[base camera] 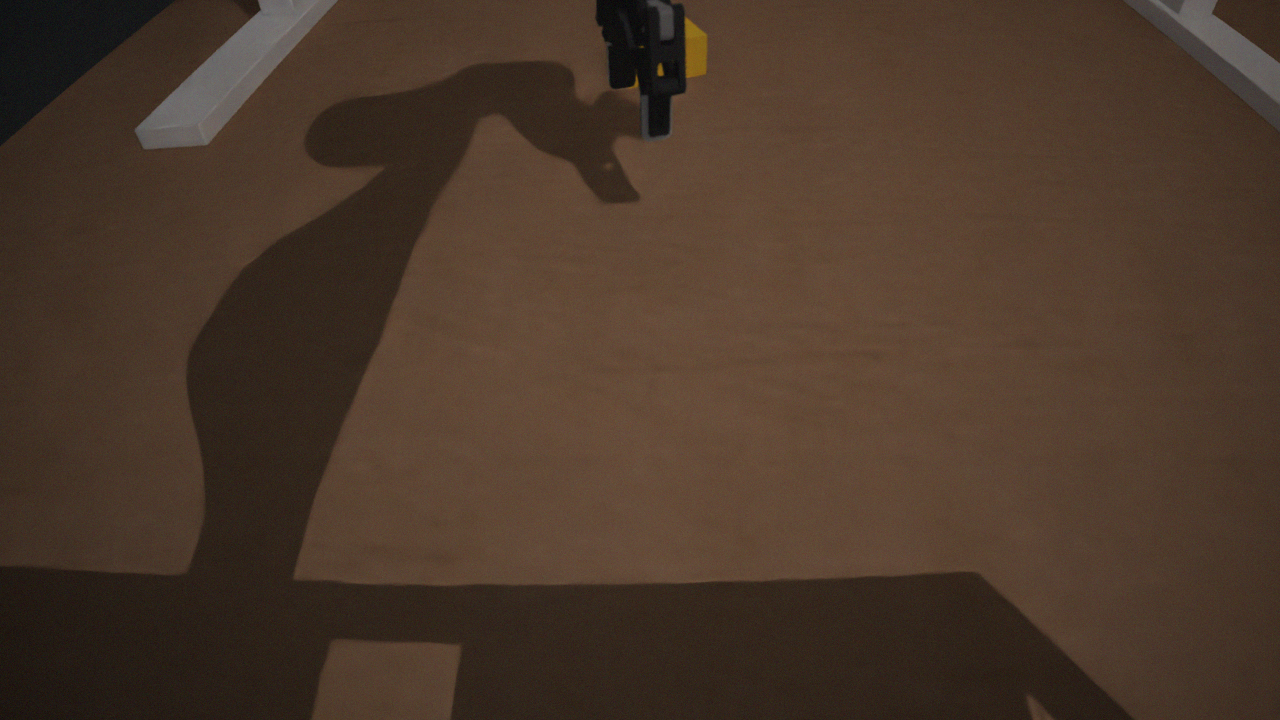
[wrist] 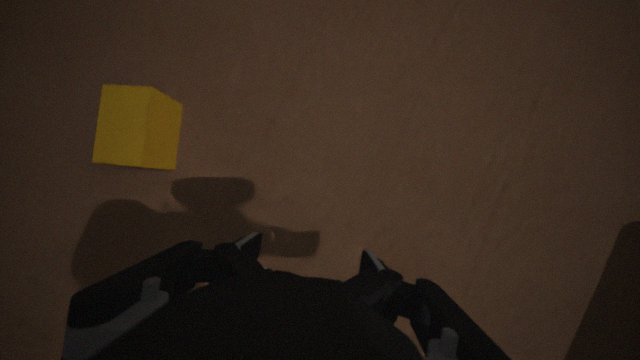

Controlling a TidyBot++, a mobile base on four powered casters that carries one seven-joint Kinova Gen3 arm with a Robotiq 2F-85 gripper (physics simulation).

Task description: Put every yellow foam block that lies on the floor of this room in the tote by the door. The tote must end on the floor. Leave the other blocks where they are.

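Frame: origin at the arm's base, x ahead, y left, z up, level; centimetres.
Seen in the pictures: gripper, fingertip midpoint: (base camera: pixel 638 110) (wrist: pixel 310 253).
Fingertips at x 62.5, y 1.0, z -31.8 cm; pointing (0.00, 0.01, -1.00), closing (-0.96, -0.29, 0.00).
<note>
A point is followed by its place in that frame.
A yellow foam block (base camera: pixel 696 55) @[x 85.6, y -5.1, z -37.2 cm] (wrist: pixel 131 127) @[x 86.0, y -1.2, z -35.1 cm] lies on the brown floor. In the base camera view it is at the top centre, partly hidden behind the gripper. In the wrist view it is at the upper left, beyond and to the left of the fingers. My gripper (base camera: pixel 640 102) @[x 62.5, y 1.0, z -31.8 cm] (wrist: pixel 310 253) @[x 62.5, y 1.0, z -31.8 cm] is open and empty, pointing down above the floor, apart from the block. The tote and the door do not show in either view.
A pale furniture foot bar (base camera: pixel 234 76) @[x 86.8, y 47.7, z -37.1 cm] runs along the floor at the upper left of the base camera view. Another pale bar (base camera: pixel 1228 55) @[x 90.2, y -71.3, z -37.2 cm] is at the upper right. Shadows of the arm and the base fall across the floor.
</note>
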